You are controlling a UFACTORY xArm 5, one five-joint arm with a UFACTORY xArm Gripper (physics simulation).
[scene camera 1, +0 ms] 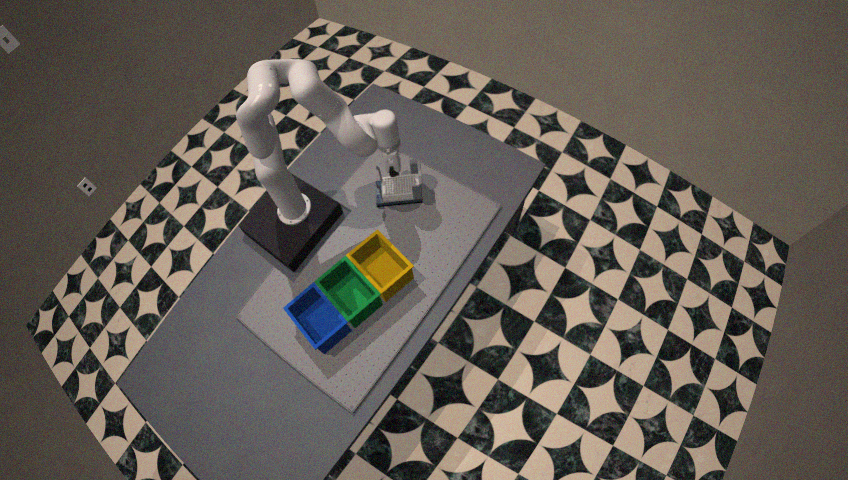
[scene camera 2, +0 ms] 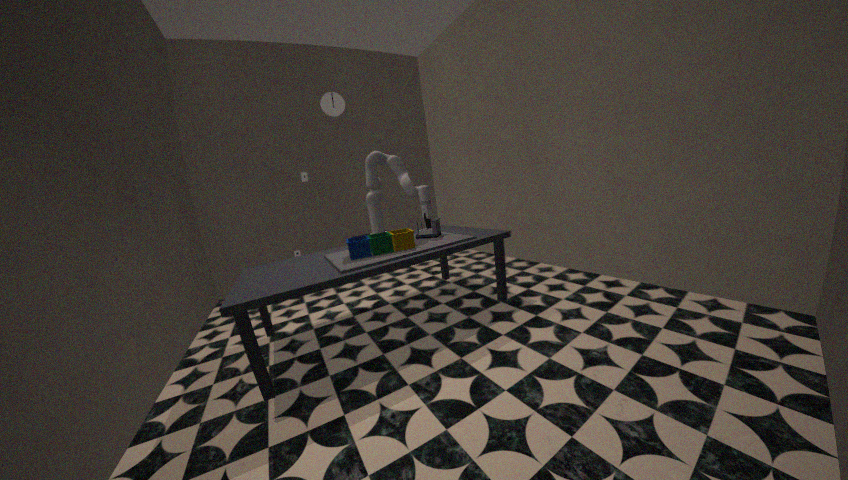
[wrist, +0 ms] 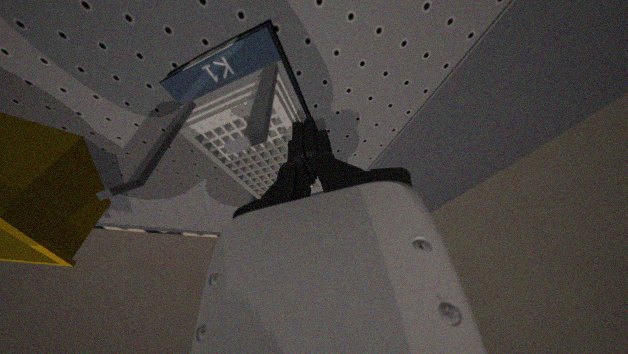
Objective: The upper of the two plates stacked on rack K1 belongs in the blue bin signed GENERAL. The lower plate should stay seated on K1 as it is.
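Where they show: gripper, fingertip midpoint: [scene camera 1: 394,174] [scene camera 2: 429,228] [wrist: 309,133]; arm's base at its link origin: [scene camera 1: 294,209].
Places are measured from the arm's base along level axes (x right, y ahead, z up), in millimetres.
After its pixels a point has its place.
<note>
Rack K1 [scene camera 1: 399,202] {x -220, y 295, z -38 mm} [wrist: 218,70] {x -217, y 212, z -29 mm} has a blue base with a white K1 sign and upright grey posts. Pale gridded plates [scene camera 1: 401,186] [wrist: 240,150] sit stacked on it; the wrist view shows layered edges, but where the upper plate ends and the lower begins is hard to tell. My gripper [scene camera 1: 393,172] {x -291, y 232, z -3 mm} [wrist: 309,133] {x -291, y 232, z -3 mm} is shut and empty, its black fingertips at the side of the stack; whether they touch it is unclear. The blue bin [scene camera 1: 319,321] {x 268, y 306, z -45 mm} [scene camera 2: 359,247] {x 290, y 396, z 11 mm} stands at the end of the bin row away from the rack; its GENERAL sign is not readable.
A green bin [scene camera 1: 349,290] {x 129, y 330, z -45 mm} [scene camera 2: 381,243] {x 170, y 430, z 10 mm} stands against the blue bin, and a yellow bin [scene camera 1: 380,264] {x 2, y 366, z -45 mm} [scene camera 2: 402,240] {x 53, y 464, z 5 mm} [wrist: 45,185] {x -55, y 344, z 7 mm} is at the rack's end of the row. The arm's black base plate [scene camera 1: 291,255] {x 143, y 106, z 0 mm} is beside the perforated board [scene camera 1: 351,395] {x 409, y 525, z -51 mm}.
</note>
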